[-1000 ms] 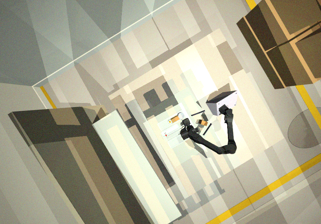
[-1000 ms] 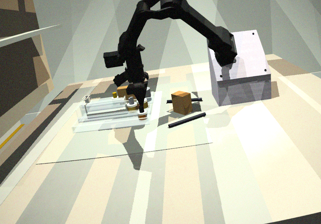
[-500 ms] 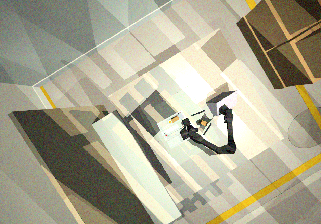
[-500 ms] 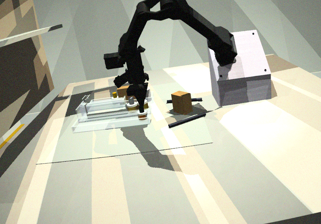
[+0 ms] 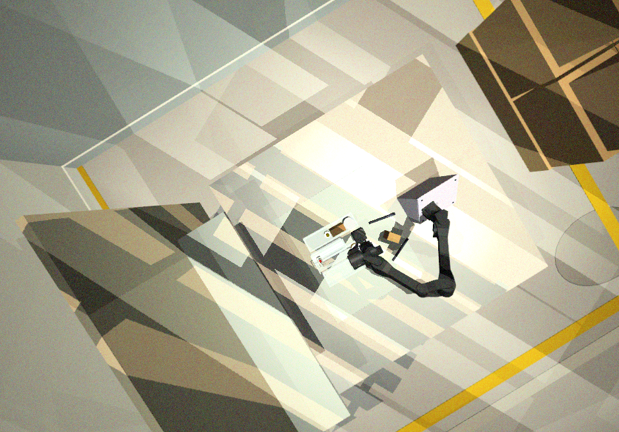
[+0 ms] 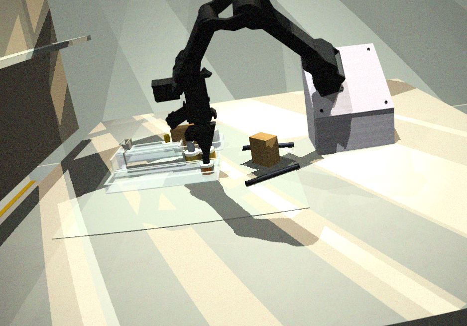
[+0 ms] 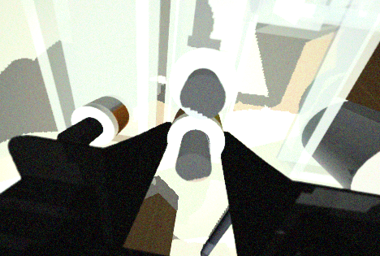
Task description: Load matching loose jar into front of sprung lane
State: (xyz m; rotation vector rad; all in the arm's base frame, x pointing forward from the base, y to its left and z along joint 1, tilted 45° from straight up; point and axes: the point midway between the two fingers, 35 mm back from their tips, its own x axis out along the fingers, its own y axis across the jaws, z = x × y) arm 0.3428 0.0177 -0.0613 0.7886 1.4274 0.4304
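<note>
My gripper tip is now 130 mm to the left of the grey cylinder and 20 mm past it. The rest, counted from my gripper tip: shelf unit (500 mm ahead, 340 mm above, 90 mm to the right).
</note>
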